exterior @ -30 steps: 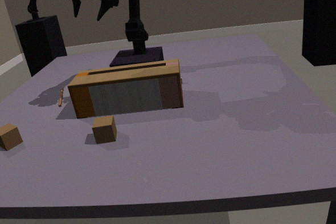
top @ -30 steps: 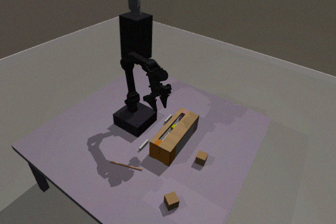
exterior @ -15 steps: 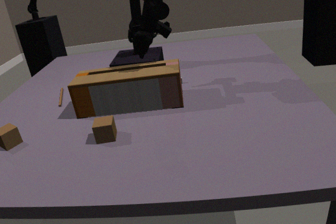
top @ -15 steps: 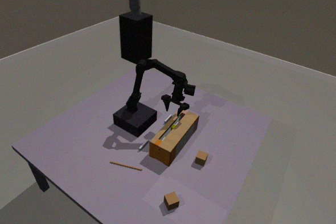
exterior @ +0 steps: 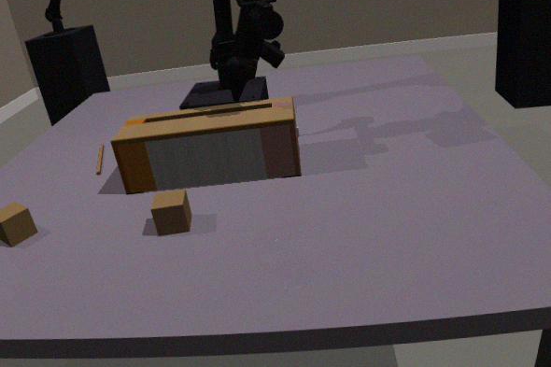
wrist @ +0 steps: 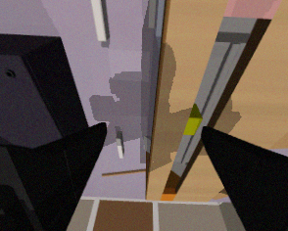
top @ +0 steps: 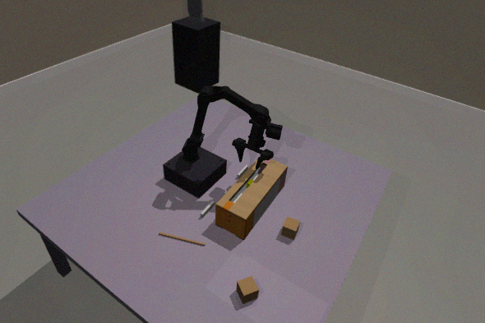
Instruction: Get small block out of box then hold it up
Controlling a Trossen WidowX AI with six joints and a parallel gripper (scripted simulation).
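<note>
Now: gripper tip 5 cm short of the small yellow block, 4 cm to the left of it and 6 cm above it. From my gripper tip the other things lie so: thin wooden stick (4 cm behind, 40 cm to the right, 14 cm below); then long tan box (4 cm ahead, 7 cm to the right, 8 cm below).
</note>
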